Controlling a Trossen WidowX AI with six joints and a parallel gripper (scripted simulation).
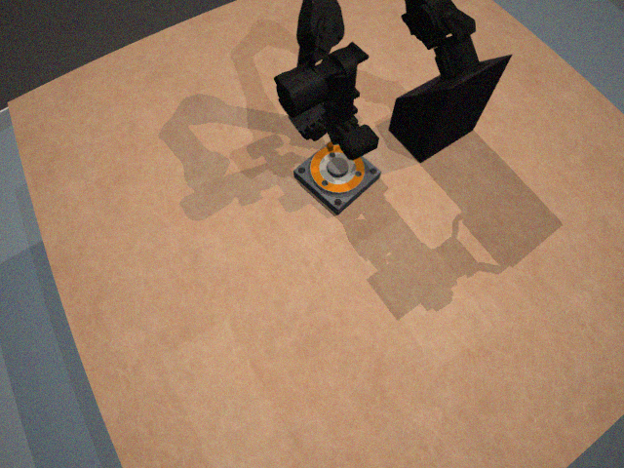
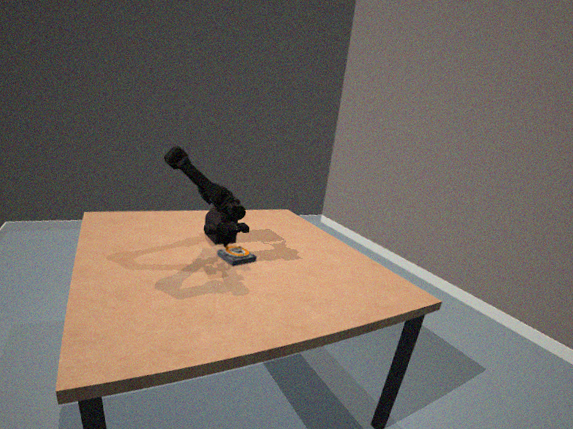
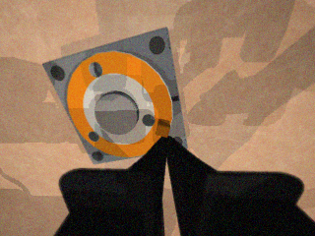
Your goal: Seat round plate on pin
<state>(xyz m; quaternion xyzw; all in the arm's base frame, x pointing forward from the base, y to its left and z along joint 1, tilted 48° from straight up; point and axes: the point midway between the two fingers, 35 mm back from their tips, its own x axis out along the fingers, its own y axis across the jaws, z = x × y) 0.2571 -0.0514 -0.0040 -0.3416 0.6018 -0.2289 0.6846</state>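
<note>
Right now my gripper tip is 50 mm to the right of the square base, 20 mm short of it and 20 mm above it.
</note>
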